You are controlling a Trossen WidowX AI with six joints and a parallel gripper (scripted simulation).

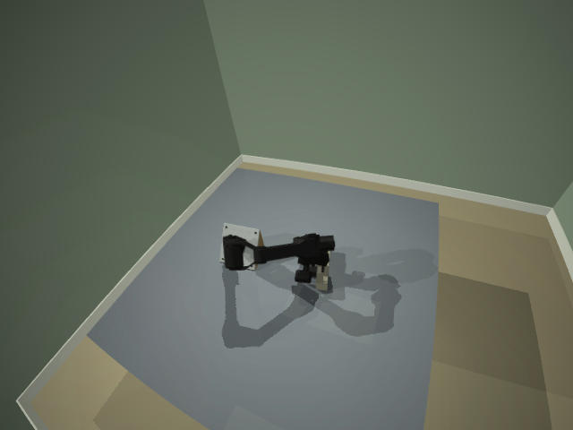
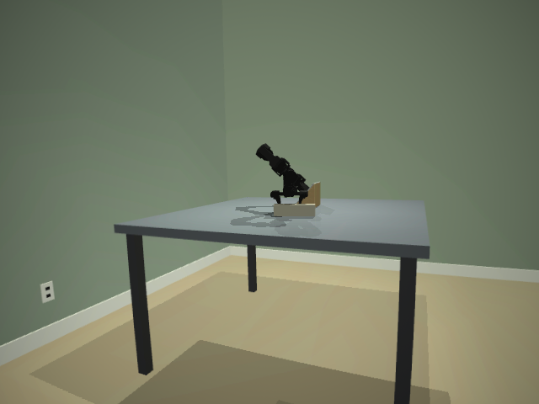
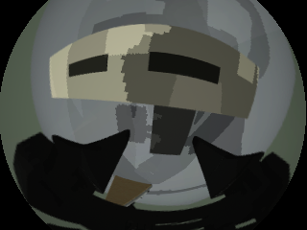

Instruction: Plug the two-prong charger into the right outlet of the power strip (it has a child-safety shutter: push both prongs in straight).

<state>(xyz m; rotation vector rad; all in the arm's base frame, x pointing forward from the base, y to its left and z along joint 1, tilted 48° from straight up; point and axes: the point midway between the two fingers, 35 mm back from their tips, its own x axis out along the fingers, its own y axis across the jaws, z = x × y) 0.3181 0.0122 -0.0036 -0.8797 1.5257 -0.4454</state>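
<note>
Now: gripper tip 4 cm short of the black two-prong charger, 1 cm to the right of it and 1 cm below it.
</note>
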